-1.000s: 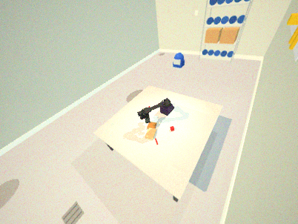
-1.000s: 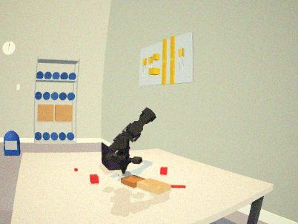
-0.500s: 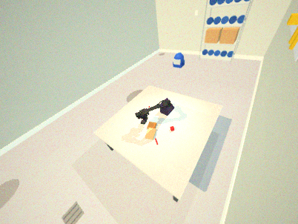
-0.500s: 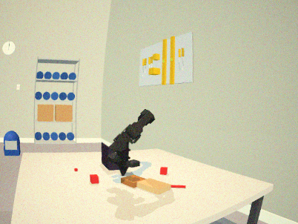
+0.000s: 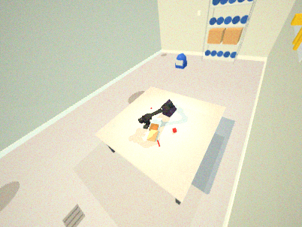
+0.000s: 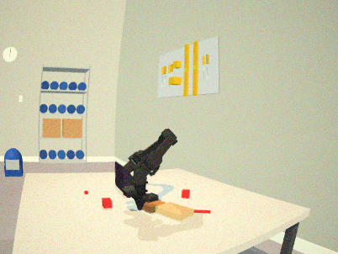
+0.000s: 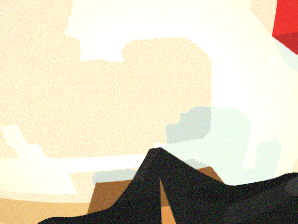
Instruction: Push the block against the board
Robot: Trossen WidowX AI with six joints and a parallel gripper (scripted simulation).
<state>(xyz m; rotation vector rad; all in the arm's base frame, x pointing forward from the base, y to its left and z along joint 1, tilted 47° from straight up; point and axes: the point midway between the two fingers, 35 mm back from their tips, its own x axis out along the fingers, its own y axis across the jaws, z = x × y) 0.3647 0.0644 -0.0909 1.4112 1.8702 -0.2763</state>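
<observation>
Right now my gripper tip is 7 cm to the right of the square block, 3 cm past it and 1 cm below it. Round my gripper tip: thin red strip (27 cm to the left, 10 cm ahead); board (15 cm to the left, 7 cm ahead, 1 cm above); tiny red piece (28 cm behind, 23 cm to the right).
</observation>
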